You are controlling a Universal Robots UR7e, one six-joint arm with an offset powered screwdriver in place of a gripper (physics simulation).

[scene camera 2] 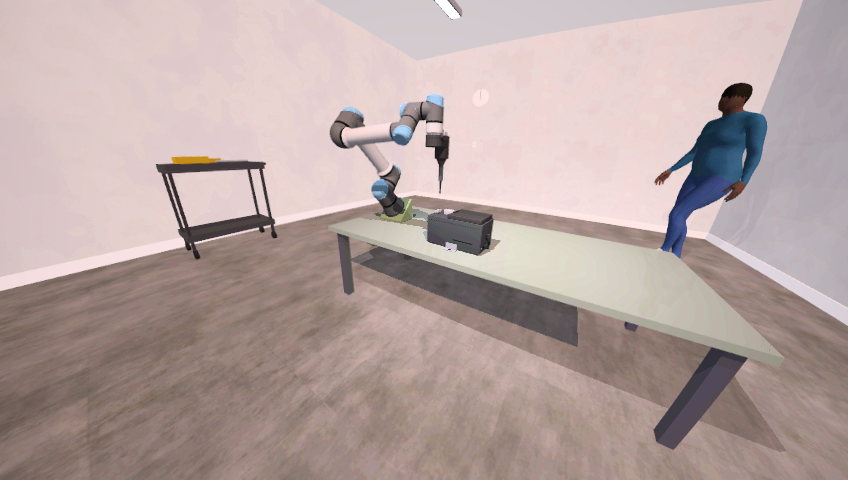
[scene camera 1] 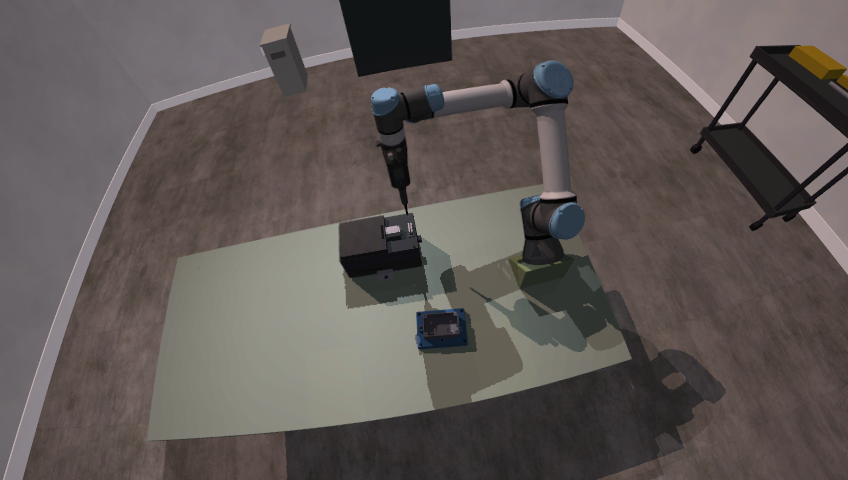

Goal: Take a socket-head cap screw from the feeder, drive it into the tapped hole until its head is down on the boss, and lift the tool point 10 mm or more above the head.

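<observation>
My screwdriver [scene camera 1: 407, 212] [scene camera 2: 440, 191] points down, its thin bit over the pick-up end of the screw feeder in scene camera 1. In scene camera 2 the tip is clearly above the feeder's top. Whether a screw sits on the bit is too small to tell. The black screw feeder [scene camera 1: 361, 237] [scene camera 2: 458, 231] stands on the table, with a light part and small rail on its top. A grey open housing [scene camera 1: 441, 325] on a blue plate [scene camera 1: 421, 342] lies apart from the feeder in scene camera 1. Its bosses and tapped hole are too small to make out. The housing does not show in scene camera 2.
The pale green table [scene camera 1: 255, 356] [scene camera 2: 595, 270] carries the feeder, the blue plate and the arm's green base block [scene camera 1: 531, 276] [scene camera 2: 407, 209]. A person [scene camera 2: 723, 145] stands beyond the table. A dark cart [scene camera 1: 752, 169] [scene camera 2: 211, 168] and a grey cabinet [scene camera 1: 289, 70] stand away on the floor.
</observation>
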